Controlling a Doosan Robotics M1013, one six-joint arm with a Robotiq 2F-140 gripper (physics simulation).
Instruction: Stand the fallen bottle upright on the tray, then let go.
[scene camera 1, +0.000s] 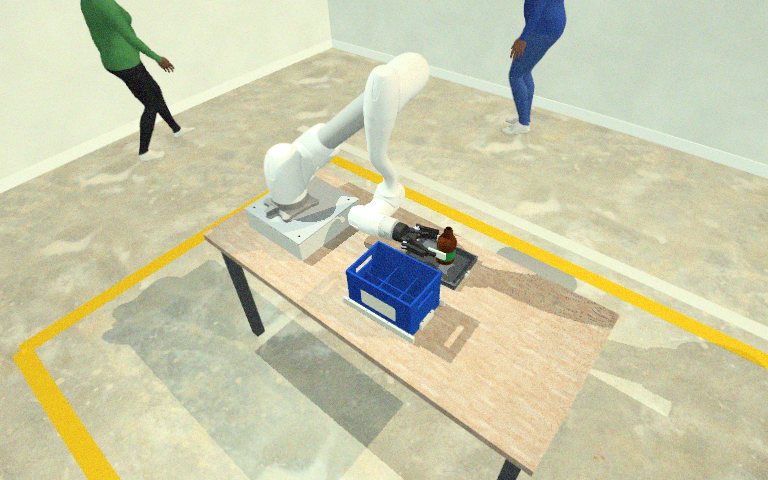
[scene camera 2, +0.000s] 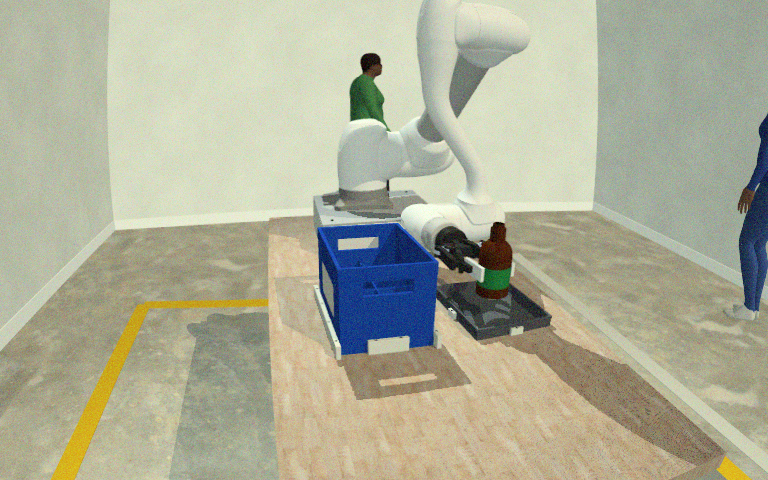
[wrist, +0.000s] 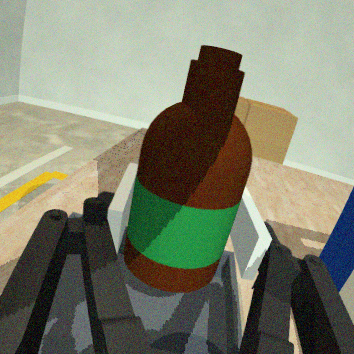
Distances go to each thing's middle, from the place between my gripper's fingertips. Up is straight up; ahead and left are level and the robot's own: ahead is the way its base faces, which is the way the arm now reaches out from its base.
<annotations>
My gripper is now 1 cm past the brown bottle (scene camera 2: 495, 255) and 3 cm below it.
</annotations>
